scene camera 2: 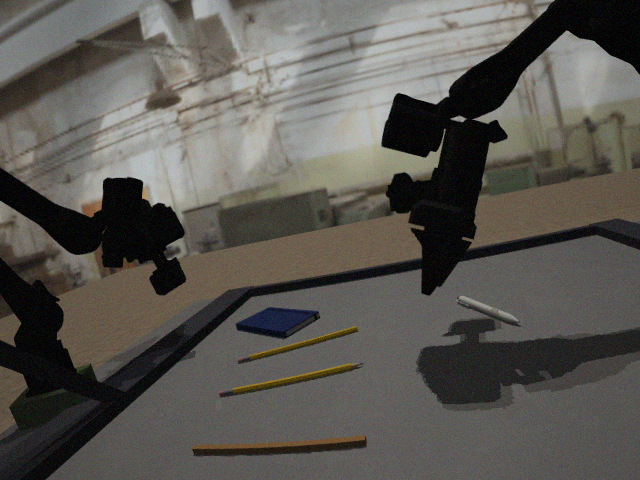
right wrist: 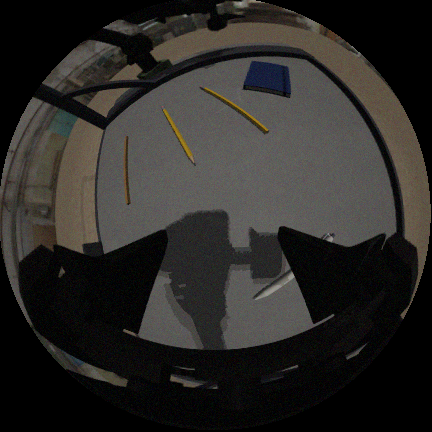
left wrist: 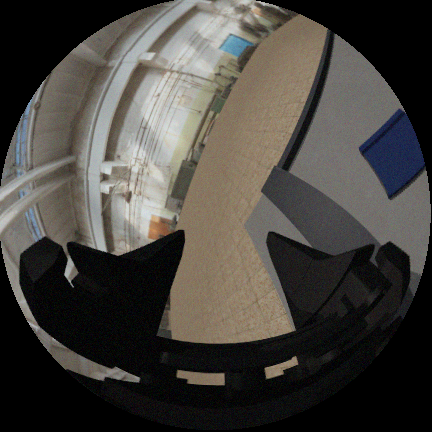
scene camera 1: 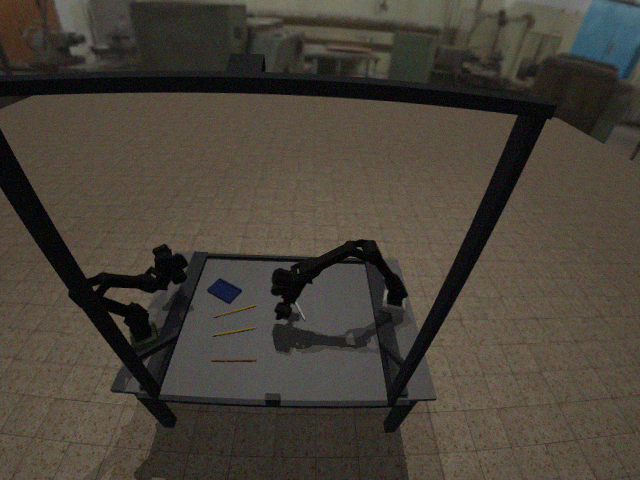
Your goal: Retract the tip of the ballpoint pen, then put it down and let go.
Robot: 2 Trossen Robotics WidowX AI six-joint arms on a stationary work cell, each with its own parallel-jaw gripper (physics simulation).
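Where they show: left gripper, fingertip midpoint: [scene camera 2: 170, 249] [left wrist: 226, 236]; right gripper, fingertip midpoint: [scene camera 2: 432, 290] [right wrist: 223, 234]; left arm's base at its link origin: [right wrist: 150, 66] [scene camera 1: 142, 333]; right arm's base at its link origin: [scene camera 1: 394, 299].
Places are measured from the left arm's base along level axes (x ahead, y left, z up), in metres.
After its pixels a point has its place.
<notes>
The white ballpoint pen [scene camera 1: 300, 311] {x 0.638, y -0.184, z -0.030 m} [scene camera 2: 487, 310] {x 0.635, y -0.175, z -0.032 m} [right wrist: 275, 287] {x 0.637, y -0.202, z -0.029 m} lies on the table, its pointed end toward the front in scene camera 1; whether its writing tip is out is too small to tell. My right gripper [scene camera 2: 431, 290] {x 0.536, y -0.188, z 0.035 m} [right wrist: 223, 234] {x 0.536, y -0.188, z 0.035 m} is open and empty, pointing down above the table. In scene camera 2 it is to the left of the pen and higher. In the right wrist view the right-hand finger covers part of the pen's rear half. My left gripper [left wrist: 226, 236] {x 0.219, y 0.251, z 0.132 m} is open and empty, out by the table's left edge, far from the pen.
A blue notebook [scene camera 1: 224, 290] {x 0.379, y 0.091, z -0.028 m} [scene camera 2: 278, 321] {x 0.380, y 0.073, z -0.028 m} [left wrist: 396, 152] [right wrist: 268, 78] {x 0.396, y 0.072, z -0.028 m}, two yellow pencils [scene camera 2: 299, 344] {x 0.385, y -0.043, z -0.034 m} [scene camera 2: 292, 379] {x 0.347, y -0.143, z -0.035 m} and an orange-brown stick [scene camera 1: 233, 360] {x 0.293, y -0.264, z -0.034 m} [scene camera 2: 279, 445] {x 0.301, y -0.266, z -0.033 m} [right wrist: 127, 170] {x 0.312, y -0.266, z -0.037 m} lie left of the pen in scene camera 1. Dark frame posts [scene camera 1: 467, 258] {x 0.715, y -0.703, z 0.698 m} rise at the table's sides.
</notes>
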